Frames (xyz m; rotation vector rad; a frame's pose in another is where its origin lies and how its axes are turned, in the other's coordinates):
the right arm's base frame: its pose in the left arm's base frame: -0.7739 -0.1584 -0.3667 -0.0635 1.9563 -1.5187
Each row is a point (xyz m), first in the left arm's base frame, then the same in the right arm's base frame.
Working: the left arm's base frame: its pose in the right arm's base frame: -0.8423 -0.0068 0.2214 0.0635 -1.9563 1.5187

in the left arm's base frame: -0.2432 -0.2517 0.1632
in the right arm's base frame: -0.6217 -0.3160 0.2912
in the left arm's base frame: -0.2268 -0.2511 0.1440
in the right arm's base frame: -0.6260 -0.2933 0.3013
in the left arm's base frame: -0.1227 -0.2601 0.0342
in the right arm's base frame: -0.6538 -0.1640 0.3753
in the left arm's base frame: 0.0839 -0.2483 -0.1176
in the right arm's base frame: -0.7515 0.0442 0.4892
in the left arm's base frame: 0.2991 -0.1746 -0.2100
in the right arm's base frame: -0.9088 0.2233 0.5480
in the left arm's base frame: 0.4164 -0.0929 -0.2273
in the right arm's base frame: -1.0269 0.3053 0.5410
